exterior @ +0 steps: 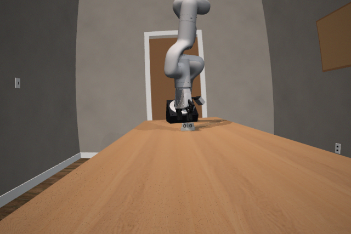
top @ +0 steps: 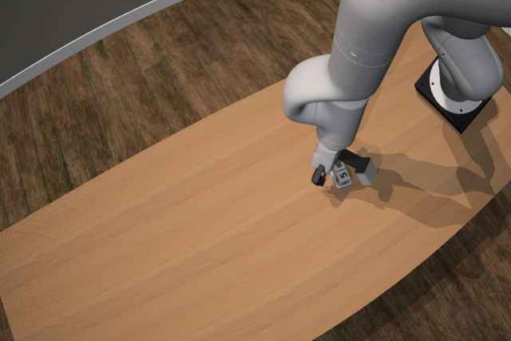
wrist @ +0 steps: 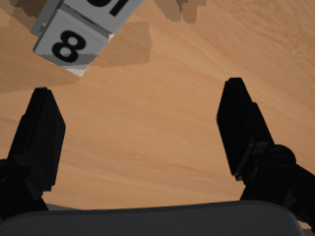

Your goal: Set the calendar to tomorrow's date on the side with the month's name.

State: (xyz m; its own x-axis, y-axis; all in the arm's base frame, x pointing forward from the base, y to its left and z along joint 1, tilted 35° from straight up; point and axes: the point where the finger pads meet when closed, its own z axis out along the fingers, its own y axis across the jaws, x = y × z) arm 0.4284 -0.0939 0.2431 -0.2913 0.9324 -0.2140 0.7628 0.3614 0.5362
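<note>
My gripper is now 40 mm past the white digit cube, 40 mm above it and 10 mm to the right of it. Also, from my hand: calendar tray: 60 mm below, 40 mm behind, 30 mm to the left.
</note>
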